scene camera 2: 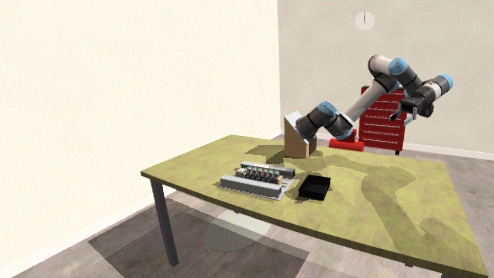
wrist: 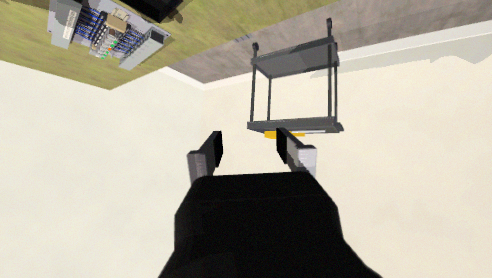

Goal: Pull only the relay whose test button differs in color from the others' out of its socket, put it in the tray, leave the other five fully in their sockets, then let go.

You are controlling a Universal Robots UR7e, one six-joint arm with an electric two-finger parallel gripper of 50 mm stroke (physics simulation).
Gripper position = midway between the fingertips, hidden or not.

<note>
I see my gripper (scene camera 2: 396,121).
My gripper also shows in the wrist view (wrist: 249,140).
</note>
